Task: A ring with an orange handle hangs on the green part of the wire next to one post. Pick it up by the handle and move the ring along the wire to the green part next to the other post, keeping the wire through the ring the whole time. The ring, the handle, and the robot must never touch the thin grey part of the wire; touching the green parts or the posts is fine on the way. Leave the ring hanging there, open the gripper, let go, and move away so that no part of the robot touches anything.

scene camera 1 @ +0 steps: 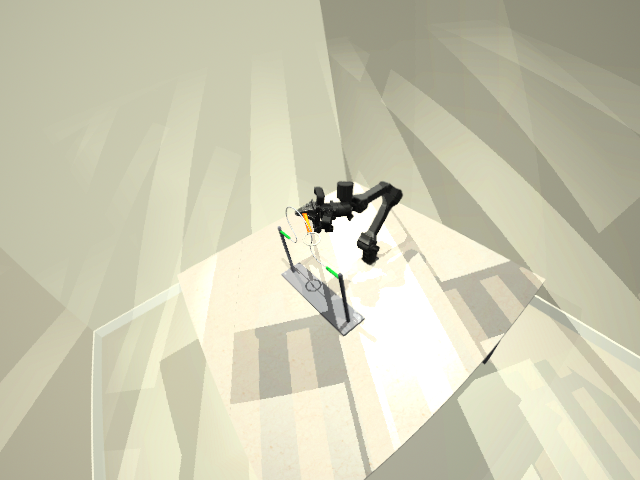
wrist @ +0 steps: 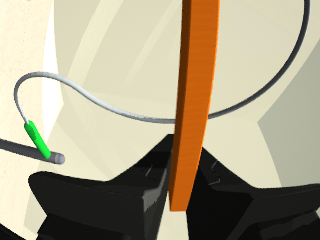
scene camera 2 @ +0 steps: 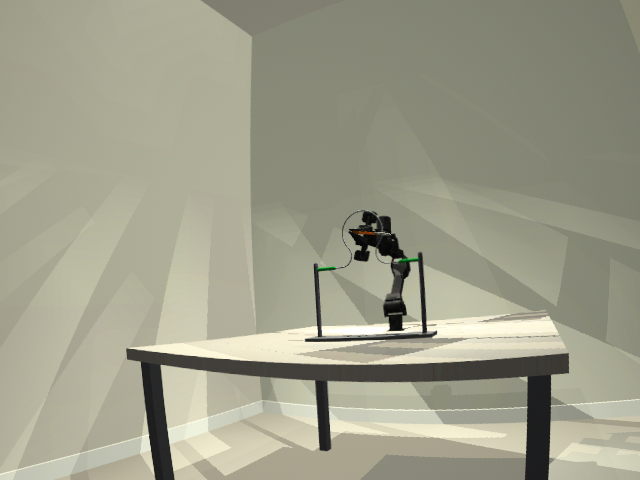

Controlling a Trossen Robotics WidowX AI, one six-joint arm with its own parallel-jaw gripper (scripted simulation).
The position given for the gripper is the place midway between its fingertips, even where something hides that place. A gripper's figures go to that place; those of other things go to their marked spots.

The gripper point(scene camera 1: 294, 213) is 99 cm from the lens. A grey base plate point(scene camera 1: 329, 304): 115 cm from the lens.
